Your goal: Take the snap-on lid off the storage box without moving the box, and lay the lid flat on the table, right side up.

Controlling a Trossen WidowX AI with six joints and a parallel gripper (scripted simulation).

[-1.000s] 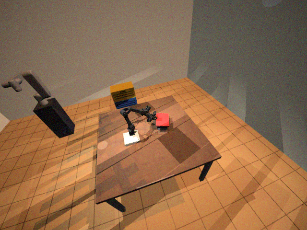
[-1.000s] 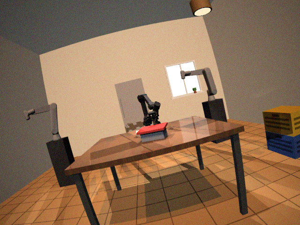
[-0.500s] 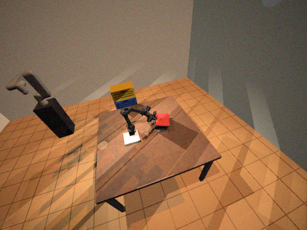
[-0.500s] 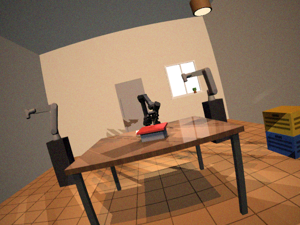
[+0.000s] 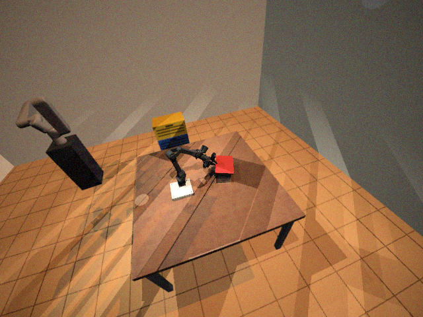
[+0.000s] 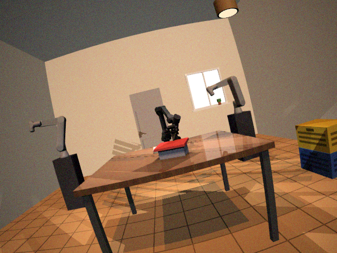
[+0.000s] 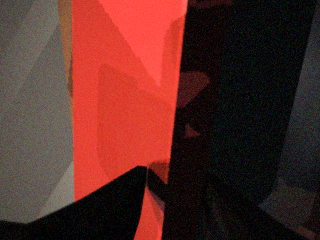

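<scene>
Now: the red lid 7 cm ahead of my gripper tip and 3 cm to the right of it. Round my gripper tip: grey storage box (6 cm ahead, 5 cm below, 3 cm to the right).
</scene>
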